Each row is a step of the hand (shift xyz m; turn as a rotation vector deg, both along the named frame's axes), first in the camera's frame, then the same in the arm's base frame.
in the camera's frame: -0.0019 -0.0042 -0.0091 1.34 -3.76 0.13
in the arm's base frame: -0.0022 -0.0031 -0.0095 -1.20 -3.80 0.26
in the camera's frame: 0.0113 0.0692 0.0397 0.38 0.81 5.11
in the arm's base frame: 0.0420 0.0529 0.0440 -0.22 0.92 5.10
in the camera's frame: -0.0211 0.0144 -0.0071 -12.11 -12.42 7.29
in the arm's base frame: -0.0066 0.0233 -0.0109 -18.25 -2.21 4.02
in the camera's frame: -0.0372 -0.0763 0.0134 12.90 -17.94 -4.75
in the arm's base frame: -0.0769 -0.0384 0.0020 0.40 -22.45 -2.60
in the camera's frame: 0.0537 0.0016 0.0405 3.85 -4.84 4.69
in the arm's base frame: 0.0350 -0.0263 0.0511 -0.77 -5.70 5.21
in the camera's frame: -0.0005 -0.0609 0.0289 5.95 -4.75 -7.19
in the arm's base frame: -0.0421 -0.0460 0.0256 3.25 -7.99 -5.94
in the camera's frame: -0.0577 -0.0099 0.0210 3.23 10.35 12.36
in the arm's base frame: -0.0551 0.0278 0.0077 6.23 7.62 13.17
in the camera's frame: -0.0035 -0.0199 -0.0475 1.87 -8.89 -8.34
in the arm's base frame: -0.0052 -0.0185 -0.0479 -2.17 -9.05 -8.10
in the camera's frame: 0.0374 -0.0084 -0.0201 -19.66 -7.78 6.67
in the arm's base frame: 0.0282 -0.0306 -0.0120 -21.28 5.88 1.99
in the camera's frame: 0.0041 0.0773 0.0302 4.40 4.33 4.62
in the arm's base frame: 0.0430 0.0627 0.0335 5.10 1.35 5.63
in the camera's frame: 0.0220 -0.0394 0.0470 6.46 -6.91 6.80
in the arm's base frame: -0.0153 -0.0401 0.0490 -0.37 -8.70 7.74
